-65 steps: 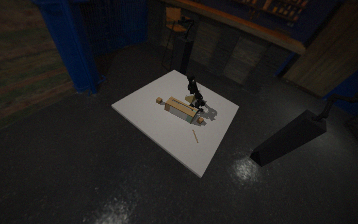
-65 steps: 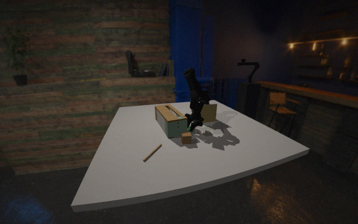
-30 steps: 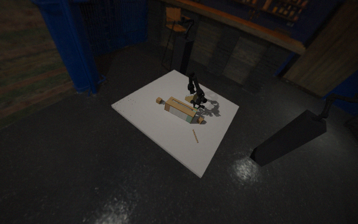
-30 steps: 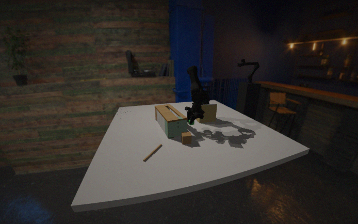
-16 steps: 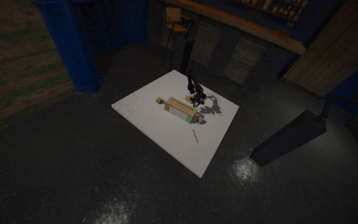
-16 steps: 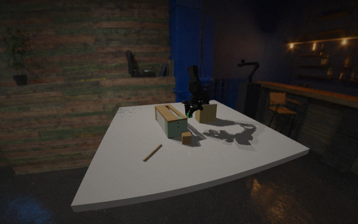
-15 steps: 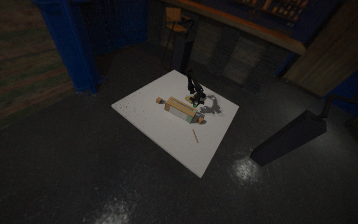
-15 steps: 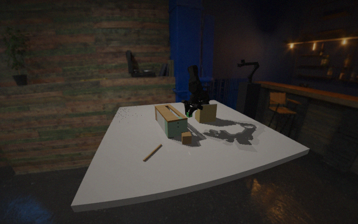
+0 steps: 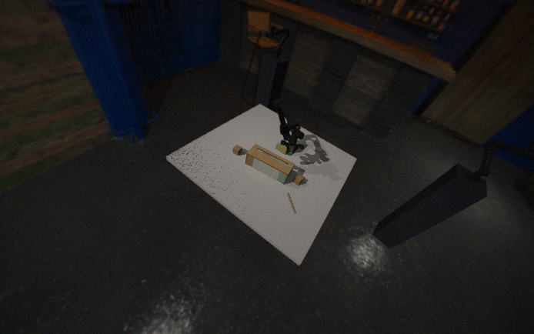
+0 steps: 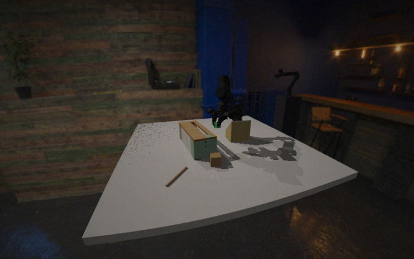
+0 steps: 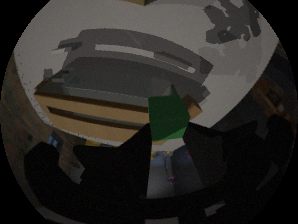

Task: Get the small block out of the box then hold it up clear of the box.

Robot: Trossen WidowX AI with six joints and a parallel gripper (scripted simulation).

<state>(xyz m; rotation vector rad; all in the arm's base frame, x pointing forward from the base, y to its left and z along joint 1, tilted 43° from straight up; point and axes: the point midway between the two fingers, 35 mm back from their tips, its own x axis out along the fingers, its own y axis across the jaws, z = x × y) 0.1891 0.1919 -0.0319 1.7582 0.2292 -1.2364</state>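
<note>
The small green block is 10 mm to the right of my gripper tip and 10 mm behind it. Round my gripper tip: thin wooden stick: 270 mm to the left, 240 mm ahead, 160 mm below; then box: 110 mm below, 100 mm to the right, 90 mm ahead.
</note>
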